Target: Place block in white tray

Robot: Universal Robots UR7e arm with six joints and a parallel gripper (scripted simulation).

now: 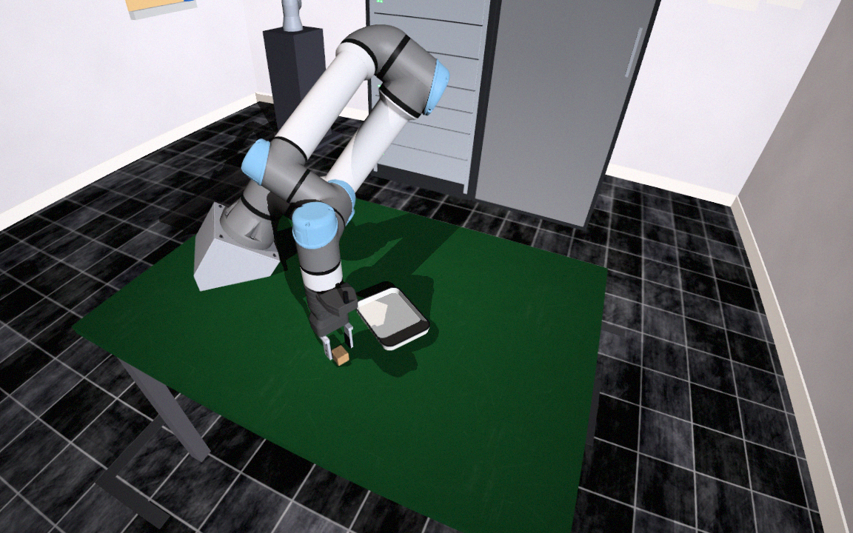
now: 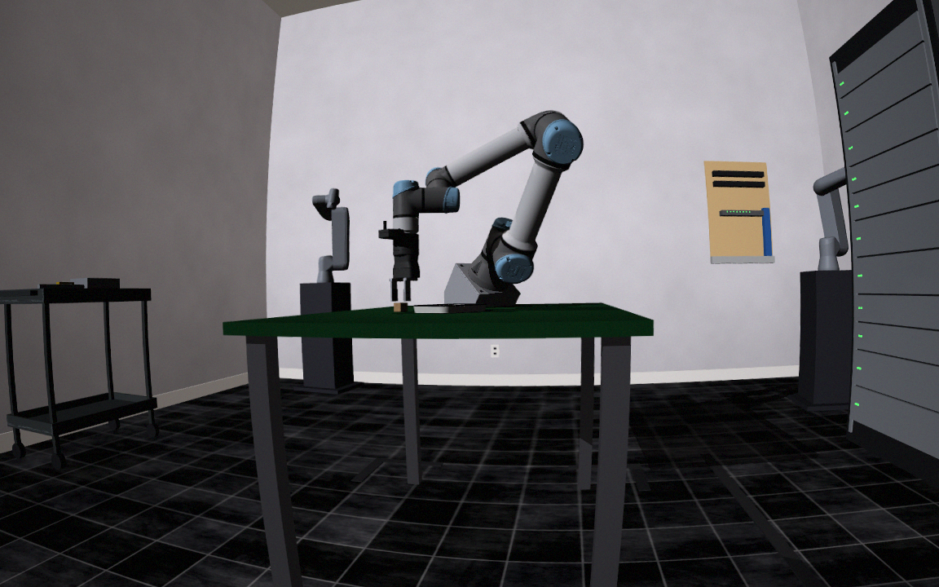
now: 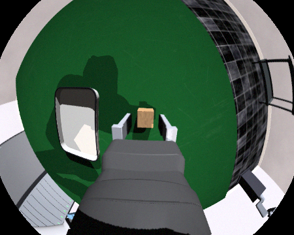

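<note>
My gripper is now 3 cm above the block. The rest, counted from my hand: white tray 3 cm ahead, 16 cm to the left, 3 cm below.
</note>
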